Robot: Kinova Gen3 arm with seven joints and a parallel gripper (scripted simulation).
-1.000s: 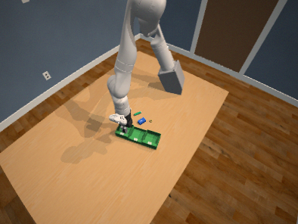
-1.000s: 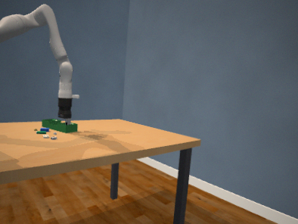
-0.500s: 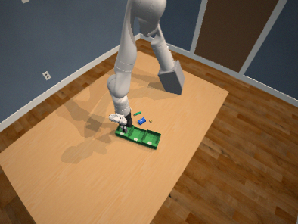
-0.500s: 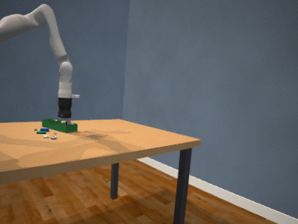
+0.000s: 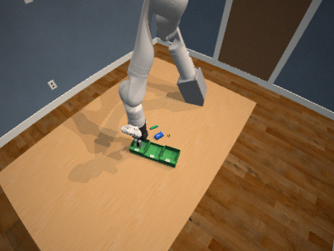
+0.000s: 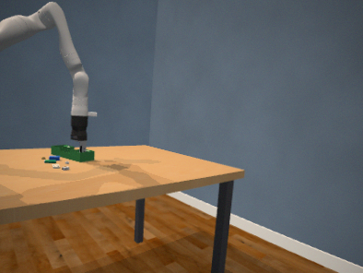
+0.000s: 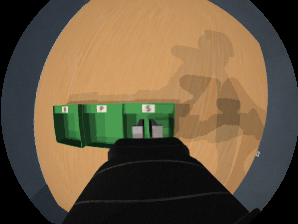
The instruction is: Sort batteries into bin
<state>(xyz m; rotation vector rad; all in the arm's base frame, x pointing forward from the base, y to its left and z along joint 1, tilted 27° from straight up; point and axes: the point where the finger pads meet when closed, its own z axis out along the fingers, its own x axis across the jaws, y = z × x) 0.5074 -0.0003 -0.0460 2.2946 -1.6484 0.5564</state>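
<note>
Right now the green three-part bin is 80 mm to the left of my hand, 30 mm below it and 30 mm behind it. From my hand the other things lie so: green cylinder battery (160 mm behind, 40 mm below, 30 mm to the right); then washer-like part (90 mm behind, 60 mm to the right, 50 mm below); then blue battery (130 mm behind, 40 mm to the left, 40 mm below).
</note>
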